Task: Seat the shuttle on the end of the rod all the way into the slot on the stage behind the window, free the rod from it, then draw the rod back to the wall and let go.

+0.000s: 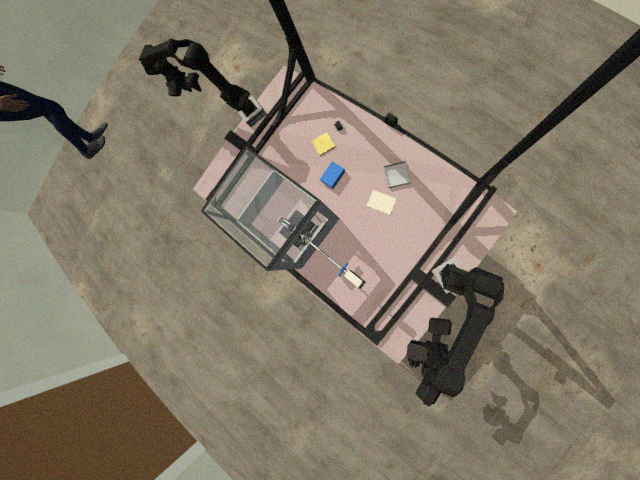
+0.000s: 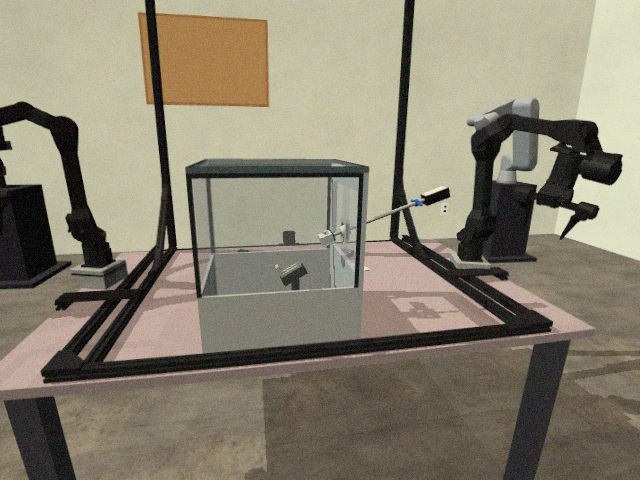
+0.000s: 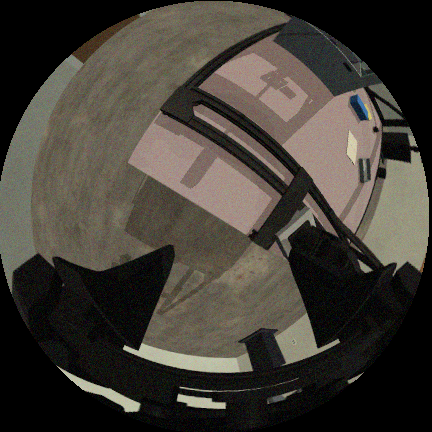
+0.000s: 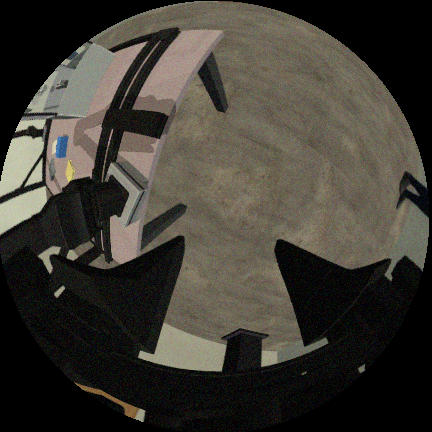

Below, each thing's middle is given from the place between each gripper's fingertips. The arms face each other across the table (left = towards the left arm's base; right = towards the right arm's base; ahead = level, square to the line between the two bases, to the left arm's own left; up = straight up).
The glass-walled box [image 2: 278, 245] lies 16 cm ahead of my right hand, 73 cm to the left of it and 2 cm above it.
I see the glass-walled box 5 cm ahead of my left hand and 67 cm to the right of it.
